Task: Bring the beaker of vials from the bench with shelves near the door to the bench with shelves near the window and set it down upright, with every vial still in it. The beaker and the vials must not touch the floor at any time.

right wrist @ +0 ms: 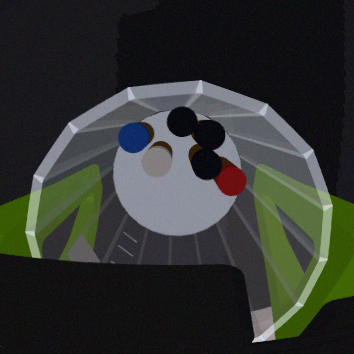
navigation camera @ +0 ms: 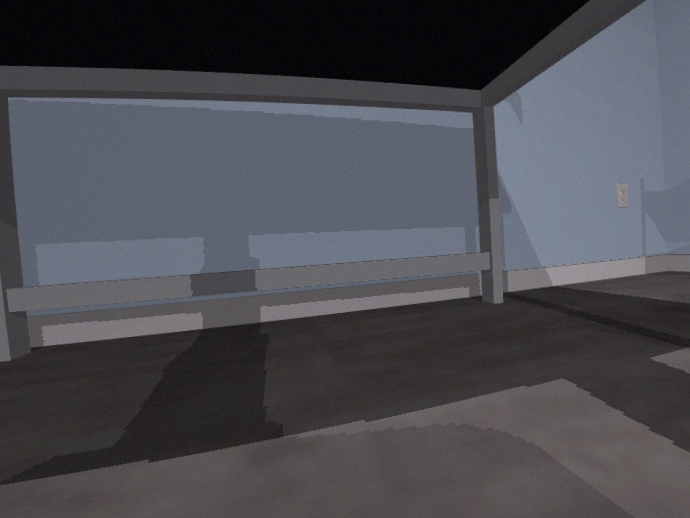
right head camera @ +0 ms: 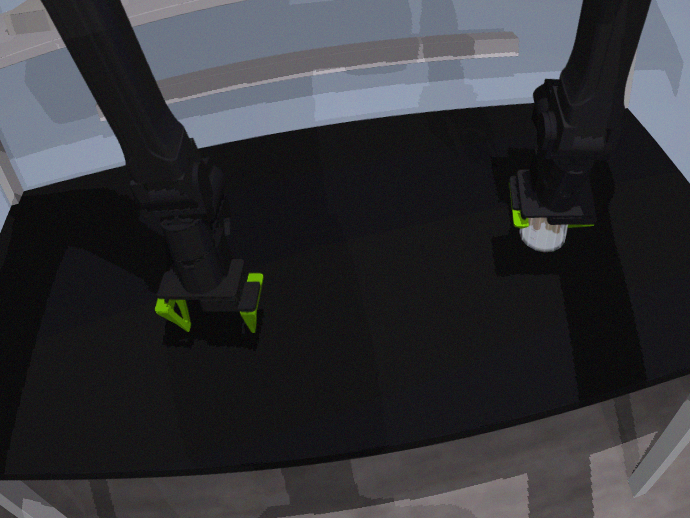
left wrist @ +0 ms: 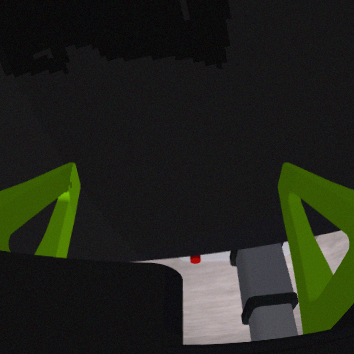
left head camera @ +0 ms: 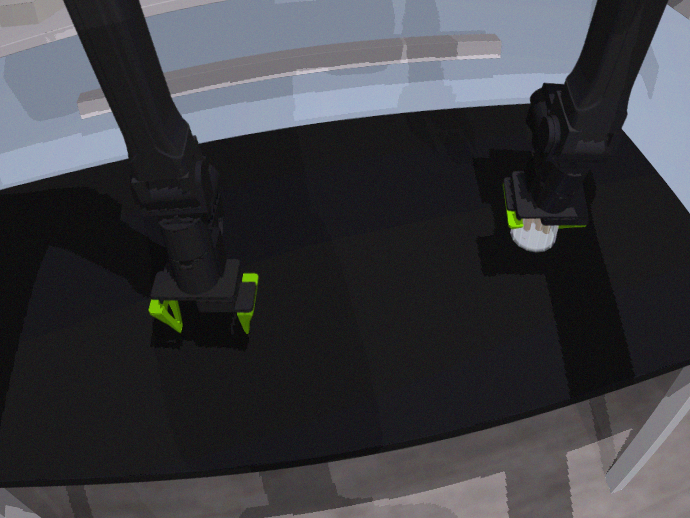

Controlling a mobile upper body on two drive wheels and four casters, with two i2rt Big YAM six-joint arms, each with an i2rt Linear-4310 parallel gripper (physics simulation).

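A clear beaker (left head camera: 533, 239) (right head camera: 542, 239) (right wrist: 177, 215) is upright over the black bench top (left head camera: 345, 356) (right head camera: 362, 345), at the right in both head views. Several vials stand inside it; in the right wrist view their caps are blue (right wrist: 133, 137), white (right wrist: 156, 161), red (right wrist: 231, 180) and black (right wrist: 182, 121). My right gripper (right wrist: 177, 172) is shut on the beaker, a finger at each side. Whether the beaker's base touches the bench top is hard to tell. My left gripper (left head camera: 214, 331) (right head camera: 221, 331) (left wrist: 178, 173) is open and empty, low over the left part of the bench top.
Part of a shelf (left head camera: 345, 55) (right head camera: 356, 60) shows behind the bench. In the navigation view are the bench's leg (navigation camera: 490, 223) and low crossbar (navigation camera: 362, 270), with the wall (navigation camera: 568, 167) behind. The left wrist view shows the robot's grey column (left wrist: 265, 275) past the bench edge.
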